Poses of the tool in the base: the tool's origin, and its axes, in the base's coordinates. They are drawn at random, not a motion.
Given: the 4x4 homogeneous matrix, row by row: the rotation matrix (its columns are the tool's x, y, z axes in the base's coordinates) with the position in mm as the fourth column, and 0 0 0 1 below. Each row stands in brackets.
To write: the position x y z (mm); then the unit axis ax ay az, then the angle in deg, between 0 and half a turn. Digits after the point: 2 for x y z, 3 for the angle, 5 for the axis.
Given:
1: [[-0.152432 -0.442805 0.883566 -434.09], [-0.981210 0.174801 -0.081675 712.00], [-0.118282 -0.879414 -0.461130 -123.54], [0 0 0 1]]
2: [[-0.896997 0.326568 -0.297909 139.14], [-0.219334 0.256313 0.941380 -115.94], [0.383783 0.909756 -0.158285 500.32], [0 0 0 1]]
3: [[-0.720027 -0.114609 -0.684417 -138.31], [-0.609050 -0.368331 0.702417 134.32], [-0.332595 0.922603 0.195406 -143.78], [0 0 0 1]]
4: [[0.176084 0.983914 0.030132 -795.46], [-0.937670 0.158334 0.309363 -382.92], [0.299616 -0.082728 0.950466 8.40], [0 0 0 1]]
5: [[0.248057 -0.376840 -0.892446 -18.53], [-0.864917 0.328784 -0.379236 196.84], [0.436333 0.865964 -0.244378 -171.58], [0 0 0 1]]
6: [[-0.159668 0.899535 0.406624 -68.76], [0.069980 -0.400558 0.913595 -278.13], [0.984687 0.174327 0.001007 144.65], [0 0 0 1]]
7: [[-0.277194 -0.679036 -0.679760 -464.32], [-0.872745 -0.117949 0.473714 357.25], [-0.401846 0.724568 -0.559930 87.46], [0 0 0 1]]
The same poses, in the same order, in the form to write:
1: -434.09 712.00 -123.54 -0.57423 0.72115 -0.38756 136.003
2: 139.14 -115.94 500.32 -0.03619 -0.78005 -0.62467 154.090
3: -138.31 134.32 -143.78 0.34108 -0.54500 -0.76592 161.169
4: -795.46 -382.92 8.40 -0.19807 -0.13613 -0.97069 81.811
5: -18.53 196.84 -171.58 0.66047 -0.70481 -0.25888 109.498
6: -68.76 -278.13 144.65 -0.59022 -0.46152 -0.66230 141.225
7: -464.32 357.25 87.46 0.59510 -0.65930 -0.45954 167.833
